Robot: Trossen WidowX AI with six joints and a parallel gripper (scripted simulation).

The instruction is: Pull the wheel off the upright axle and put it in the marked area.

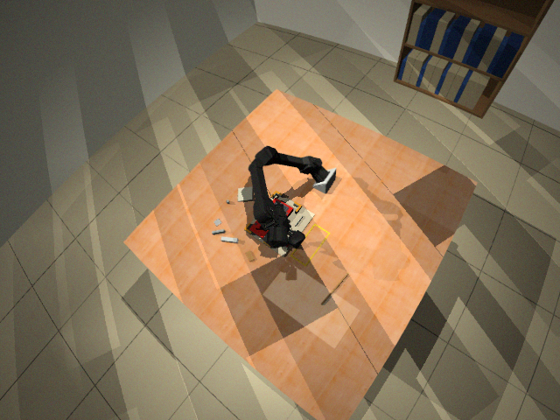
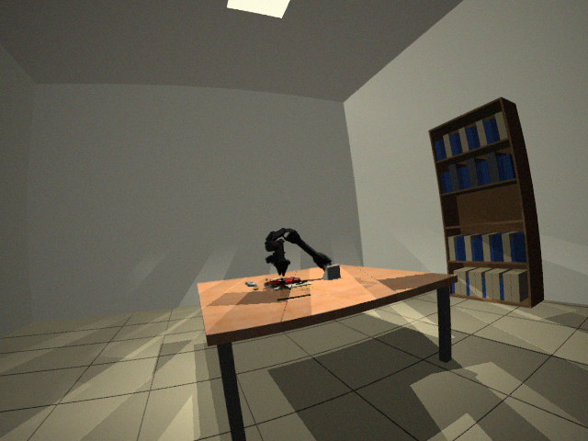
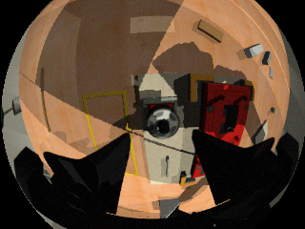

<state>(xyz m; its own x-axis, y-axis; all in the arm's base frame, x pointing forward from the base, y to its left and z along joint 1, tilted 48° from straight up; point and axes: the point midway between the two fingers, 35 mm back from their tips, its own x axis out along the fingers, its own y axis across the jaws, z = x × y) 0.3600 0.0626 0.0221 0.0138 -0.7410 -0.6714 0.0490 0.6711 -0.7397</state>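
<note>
My gripper tip is now 40 mm above the dark wheel. From my gripper tip the other things lie so: pale tile: 100 mm behind, 320 mm to the right, 70 mm below.
</note>
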